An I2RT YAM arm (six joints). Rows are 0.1 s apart.
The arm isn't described. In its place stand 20 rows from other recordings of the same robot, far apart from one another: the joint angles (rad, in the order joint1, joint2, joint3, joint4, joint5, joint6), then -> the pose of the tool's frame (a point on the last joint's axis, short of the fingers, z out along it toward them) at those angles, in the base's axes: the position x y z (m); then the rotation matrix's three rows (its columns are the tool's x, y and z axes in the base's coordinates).
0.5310, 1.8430, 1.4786, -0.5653, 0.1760, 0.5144 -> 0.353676 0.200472 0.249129; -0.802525 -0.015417 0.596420; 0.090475 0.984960 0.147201; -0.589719 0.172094 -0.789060
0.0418, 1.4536, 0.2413, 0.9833, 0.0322, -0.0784 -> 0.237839 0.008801 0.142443; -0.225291 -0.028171 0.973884; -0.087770 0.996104 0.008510; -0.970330 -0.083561 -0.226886
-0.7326, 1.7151, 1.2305, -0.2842, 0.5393, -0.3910 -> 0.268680 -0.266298 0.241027; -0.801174 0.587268 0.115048; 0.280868 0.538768 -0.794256; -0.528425 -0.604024 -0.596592
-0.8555, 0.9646, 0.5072, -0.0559, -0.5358, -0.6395 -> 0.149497 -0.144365 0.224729; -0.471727 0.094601 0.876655; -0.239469 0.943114 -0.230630; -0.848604 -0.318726 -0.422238
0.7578, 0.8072, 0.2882, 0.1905, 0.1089, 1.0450 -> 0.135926 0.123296 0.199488; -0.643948 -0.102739 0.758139; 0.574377 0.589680 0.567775; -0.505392 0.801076 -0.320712
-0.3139, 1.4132, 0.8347, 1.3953, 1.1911, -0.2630 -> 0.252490 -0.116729 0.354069; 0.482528 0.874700 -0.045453; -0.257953 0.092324 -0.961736; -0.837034 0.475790 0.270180
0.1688, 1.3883, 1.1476, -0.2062, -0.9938, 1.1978 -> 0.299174 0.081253 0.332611; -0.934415 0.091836 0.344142; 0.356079 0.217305 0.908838; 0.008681 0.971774 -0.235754
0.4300, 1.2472, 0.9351, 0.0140, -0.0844, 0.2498 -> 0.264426 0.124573 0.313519; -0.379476 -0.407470 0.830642; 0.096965 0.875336 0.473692; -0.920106 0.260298 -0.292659
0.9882, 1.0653, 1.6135, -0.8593, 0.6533, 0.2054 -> 0.110142 0.127837 0.492068; -0.235188 -0.303131 0.923471; -0.062578 0.952873 0.296845; -0.969933 0.012025 -0.243073
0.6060, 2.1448, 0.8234, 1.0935, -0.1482, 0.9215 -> 0.316204 0.225520 0.087906; -0.655155 -0.264181 0.707800; 0.504436 0.544479 0.670140; -0.562420 0.796085 -0.223456
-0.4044, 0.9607, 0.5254, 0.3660, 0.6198, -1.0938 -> 0.193129 -0.105150 0.273836; -0.787028 0.335078 0.517986; -0.449742 0.263095 -0.853530; -0.422278 -0.904712 -0.056365
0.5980, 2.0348, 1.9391, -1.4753, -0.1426, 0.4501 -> 0.317603 0.222475 0.276664; -0.986586 -0.142195 -0.080177; -0.151004 0.981544 0.117341; 0.062012 0.127874 -0.989850
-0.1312, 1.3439, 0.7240, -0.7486, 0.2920, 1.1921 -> 0.213399 -0.038496 0.171349; -0.189370 0.969896 0.153101; 0.922519 0.229143 -0.310567; -0.336299 0.082426 -0.938141
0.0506, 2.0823, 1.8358, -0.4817, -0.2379, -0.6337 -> 0.481471 0.032784 0.269841; -0.402500 -0.574745 0.712504; -0.596574 0.755042 0.272048; -0.694329 -0.315562 -0.646783
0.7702, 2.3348, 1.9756, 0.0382, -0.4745, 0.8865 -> 0.385863 0.396970 0.240836; -0.864206 -0.412744 0.287735; 0.121947 0.383000 0.915664; -0.488137 0.826410 -0.280658
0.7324, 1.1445, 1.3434, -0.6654, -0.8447, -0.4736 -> 0.150509 0.171147 0.417188; 0.131366 -0.989573 -0.059056; -0.289128 -0.095228 0.952542; -0.948234 -0.108056 -0.298623
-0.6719, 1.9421, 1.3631, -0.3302, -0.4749, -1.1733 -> 0.337747 -0.247828 0.192304; -0.546754 -0.440178 0.712252; -0.612873 0.789982 0.017749; -0.570479 -0.426816 -0.701699
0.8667, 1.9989, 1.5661, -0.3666, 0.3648, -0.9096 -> 0.302245 0.336250 0.228491; 0.149921 -0.704671 0.693515; -0.962472 0.056470 0.265441; -0.226211 -0.707284 -0.669760
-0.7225, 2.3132, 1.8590, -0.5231, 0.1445, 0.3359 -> 0.376227 -0.338478 0.163904; -0.351511 0.879817 0.319941; 0.744679 0.469883 -0.473986; -0.567355 0.071642 -0.820351
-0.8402, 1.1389, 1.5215, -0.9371, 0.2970, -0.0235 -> 0.129860 -0.160546 0.443502; -0.371892 0.869700 0.324527; 0.381391 0.461885 -0.800752; -0.846308 -0.174022 -0.503467
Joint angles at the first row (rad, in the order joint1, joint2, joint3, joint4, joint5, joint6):
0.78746, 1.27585, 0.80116, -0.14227, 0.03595, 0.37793
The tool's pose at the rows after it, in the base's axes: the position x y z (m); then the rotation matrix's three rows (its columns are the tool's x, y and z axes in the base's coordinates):
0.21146 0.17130 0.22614; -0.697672 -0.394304 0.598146; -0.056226 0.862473 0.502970; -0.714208 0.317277 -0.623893
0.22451 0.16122 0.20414; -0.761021 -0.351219 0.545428; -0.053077 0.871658 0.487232; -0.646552 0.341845 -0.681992
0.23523 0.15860 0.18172; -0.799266 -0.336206 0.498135; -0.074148 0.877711 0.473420; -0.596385 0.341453 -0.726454
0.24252 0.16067 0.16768; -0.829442 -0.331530 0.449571; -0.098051 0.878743 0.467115; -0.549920 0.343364 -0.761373
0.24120 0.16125 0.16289; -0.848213 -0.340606 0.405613; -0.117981 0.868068 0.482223; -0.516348 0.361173 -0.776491
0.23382 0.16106 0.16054; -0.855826 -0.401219 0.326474; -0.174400 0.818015 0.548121; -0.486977 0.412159 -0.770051
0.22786 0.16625 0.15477; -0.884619 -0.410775 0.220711; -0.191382 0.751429 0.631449; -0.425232 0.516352 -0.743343
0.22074 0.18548 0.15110; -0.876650 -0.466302 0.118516; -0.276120 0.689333 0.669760; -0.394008 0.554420 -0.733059
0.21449 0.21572 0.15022; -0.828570 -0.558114 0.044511; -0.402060 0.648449 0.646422; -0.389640 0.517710 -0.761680
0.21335 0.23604 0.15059; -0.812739 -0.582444 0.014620; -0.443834 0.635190 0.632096; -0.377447 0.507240 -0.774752
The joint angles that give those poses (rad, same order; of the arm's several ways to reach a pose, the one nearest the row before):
0.67877, 1.28178, 0.75203, -0.14406, -0.01595, 0.40532
0.61174, 1.34805, 0.73493, -0.14081, -0.08574, 0.40612
0.57758, 1.43331, 0.72752, -0.11570, -0.12497, 0.38679
0.56640, 1.50343, 0.74430, -0.12039, -0.15354, 0.37540
0.56604, 1.51801, 0.74524, -0.13937, -0.19064, 0.37027
0.56720, 1.50630, 0.72691, -0.15434, -0.29097, 0.33254
0.57883, 1.52239, 0.71411, -0.14296, -0.42010, 0.36243
0.64127, 1.56422, 0.74043, -0.15249, -0.48455, 0.34968
0.73564, 1.63305, 0.82079, -0.20872, -0.46608, 0.29290
0.78706, 1.68495, 0.88512, -0.23706, -0.45100, 0.29577

